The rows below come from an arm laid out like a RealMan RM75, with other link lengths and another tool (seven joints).
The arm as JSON. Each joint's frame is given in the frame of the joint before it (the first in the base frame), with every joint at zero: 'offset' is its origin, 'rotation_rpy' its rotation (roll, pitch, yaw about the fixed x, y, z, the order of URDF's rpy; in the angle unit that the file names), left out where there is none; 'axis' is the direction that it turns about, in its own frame. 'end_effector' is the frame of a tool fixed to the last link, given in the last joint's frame.
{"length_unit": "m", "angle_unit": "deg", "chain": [
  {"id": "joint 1", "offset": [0.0, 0.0, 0.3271], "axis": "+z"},
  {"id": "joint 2", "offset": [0.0, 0.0, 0.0], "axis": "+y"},
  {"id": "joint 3", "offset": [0.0, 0.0, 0.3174], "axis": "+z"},
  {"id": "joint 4", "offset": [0.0, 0.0, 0.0], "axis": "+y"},
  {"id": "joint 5", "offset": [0.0, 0.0, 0.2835], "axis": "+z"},
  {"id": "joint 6", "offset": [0.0, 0.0, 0.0], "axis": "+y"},
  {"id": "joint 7", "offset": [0.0, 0.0, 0.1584], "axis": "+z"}
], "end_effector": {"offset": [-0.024, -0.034, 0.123], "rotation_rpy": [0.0, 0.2, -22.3]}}
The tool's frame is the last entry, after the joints.
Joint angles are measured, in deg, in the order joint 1, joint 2, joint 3, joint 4, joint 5, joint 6, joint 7. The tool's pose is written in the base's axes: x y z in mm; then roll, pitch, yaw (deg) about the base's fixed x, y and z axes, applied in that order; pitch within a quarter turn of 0, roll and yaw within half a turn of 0. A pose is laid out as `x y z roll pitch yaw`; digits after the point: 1 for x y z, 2 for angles.
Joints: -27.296, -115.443, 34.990, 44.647, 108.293, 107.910, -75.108
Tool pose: -295.0 452.5 21.6 172.14 -38.16 37.70
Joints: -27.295, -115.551, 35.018, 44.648, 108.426, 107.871, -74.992
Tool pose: -294.9 452.1 20.3 172.13 -38.07 37.65
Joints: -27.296, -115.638, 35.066, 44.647, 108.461, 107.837, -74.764
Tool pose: -294.6 452.0 19.4 172.22 -38.07 37.43
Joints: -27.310, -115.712, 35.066, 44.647, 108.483, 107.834, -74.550
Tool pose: -294.1 451.9 18.8 172.30 -38.11 37.20
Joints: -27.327, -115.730, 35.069, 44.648, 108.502, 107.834, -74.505
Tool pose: -294.0 451.9 18.6 172.31 -38.10 37.15
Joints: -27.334, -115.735, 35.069, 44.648, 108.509, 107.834, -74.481
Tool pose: -293.9 452.0 18.6 172.33 -38.10 37.11
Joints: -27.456, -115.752, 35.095, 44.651, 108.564, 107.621, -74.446
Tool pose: -293.5 453.3 18.3 172.53 -38.06 36.97
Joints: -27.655, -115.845, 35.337, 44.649, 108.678, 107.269, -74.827
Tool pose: -292.7 454.7 16.1 172.36 -37.79 37.31
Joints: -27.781, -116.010, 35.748, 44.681, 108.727, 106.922, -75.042
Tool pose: -291.5 455.3 13.1 172.18 -37.48 37.49
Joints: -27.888, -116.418, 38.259, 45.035, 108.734, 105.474, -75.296
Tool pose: -289.1 456.1 1.0 172.15 -35.72 37.18
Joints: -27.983, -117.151, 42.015, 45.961, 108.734, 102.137, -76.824
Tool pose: -287.9 461.4 -16.4 172.79 -33.21 37.66
